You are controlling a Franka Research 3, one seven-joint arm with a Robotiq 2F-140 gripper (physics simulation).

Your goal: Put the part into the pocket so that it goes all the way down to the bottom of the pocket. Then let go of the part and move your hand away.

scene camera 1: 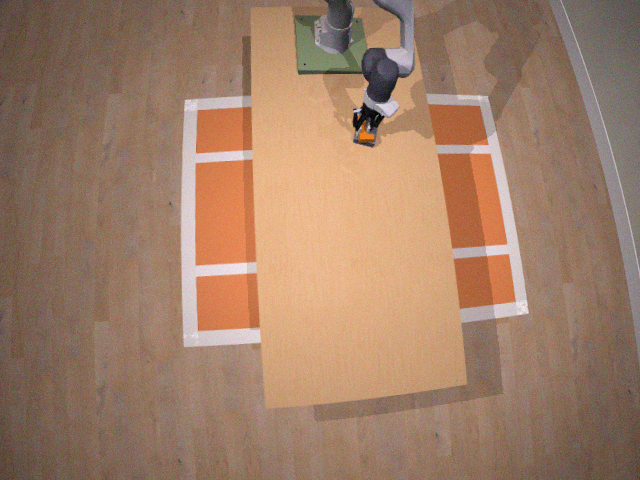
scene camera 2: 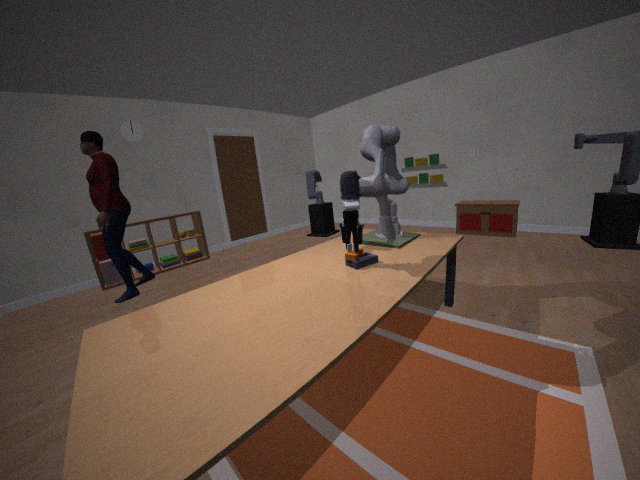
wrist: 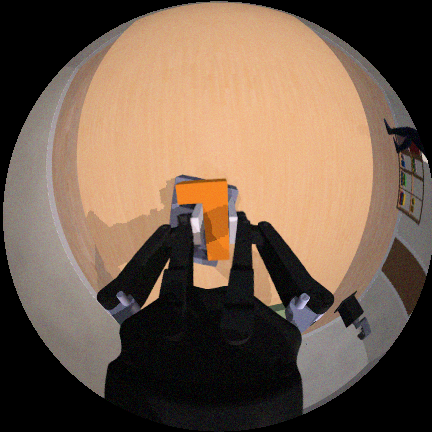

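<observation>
An orange L-shaped part (scene camera 1: 366,137) (scene camera 2: 352,256) (wrist: 217,200) is held between the fingers of my gripper (scene camera 1: 367,124) (scene camera 2: 352,246) (wrist: 215,206), which is shut on its long arm. A dark grey-blue block with the pocket (scene camera 1: 364,144) (scene camera 2: 368,260) (wrist: 182,178) lies on the table directly beneath the part. In the wrist view the block is turned slightly relative to the part, and its edges show around the part. The part covers most of the pocket. In the second scene view the part shows above the block's top; whether they touch I cannot tell.
The long wooden table (scene camera 1: 356,258) (scene camera 2: 232,330) bears the block. The arm's green base plate (scene camera 1: 330,64) (scene camera 2: 403,238) lies at the table's far end. A person (scene camera 2: 107,201) stands on the floor beyond the table, near a low shelf.
</observation>
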